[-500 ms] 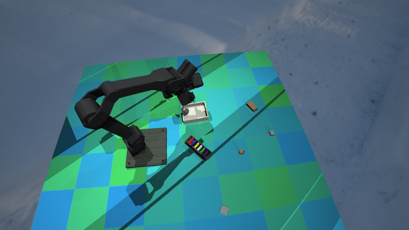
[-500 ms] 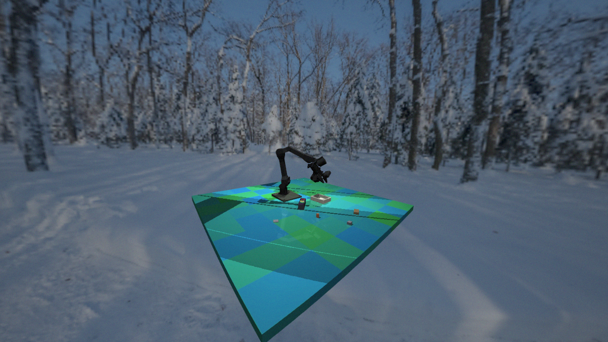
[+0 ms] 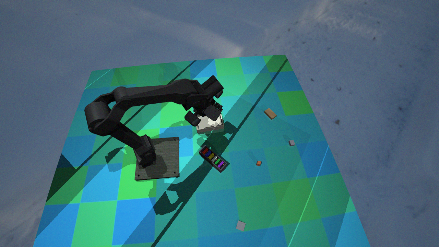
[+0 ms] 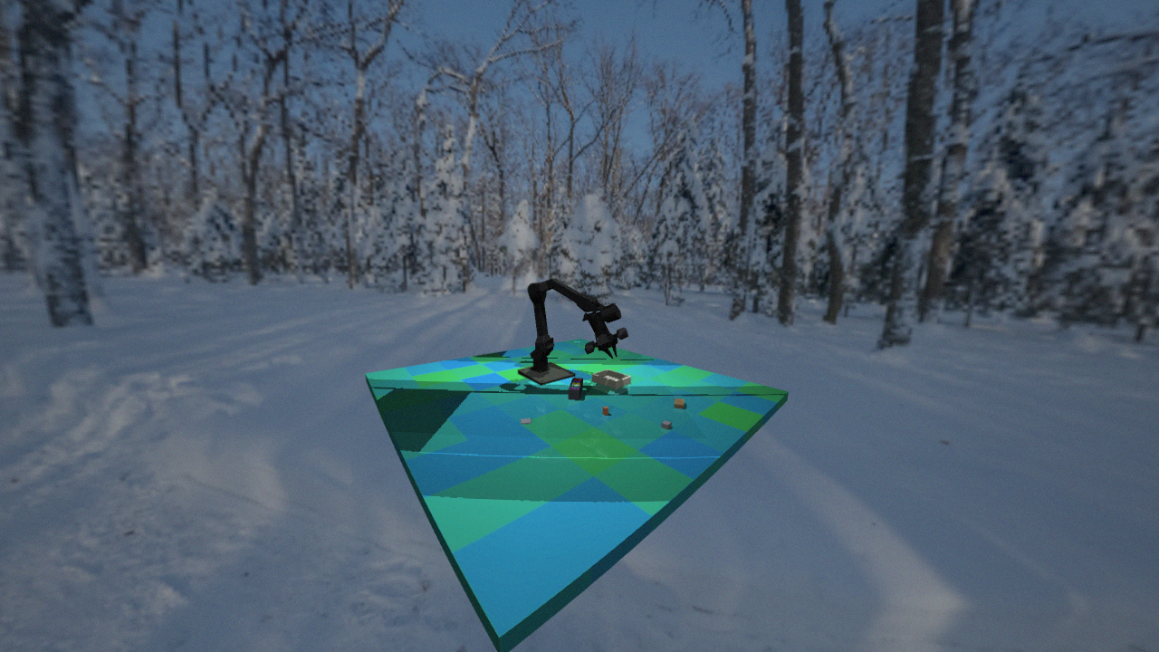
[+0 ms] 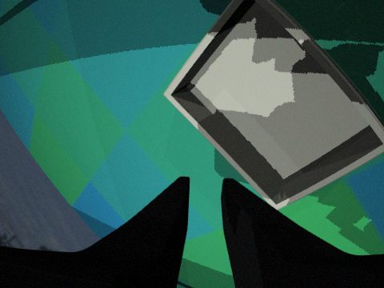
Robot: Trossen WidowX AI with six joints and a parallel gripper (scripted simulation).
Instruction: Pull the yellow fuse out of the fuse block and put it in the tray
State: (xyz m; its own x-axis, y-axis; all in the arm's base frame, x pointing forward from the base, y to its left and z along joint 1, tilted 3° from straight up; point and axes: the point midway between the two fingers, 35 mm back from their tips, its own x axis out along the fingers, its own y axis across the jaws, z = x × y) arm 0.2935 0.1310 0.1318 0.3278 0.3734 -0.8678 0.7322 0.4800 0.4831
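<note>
The yellow fuse is 40 mm behind my gripper tip, 200 mm to the right of it and 80 mm below it. Also, from my gripper tip: tray 10 mm to the right, 100 mm below; brown block 310 mm ahead, 40 mm to the right, 100 mm below; orange cube 160 mm ahead, 280 mm to the right, 90 mm below.
</note>
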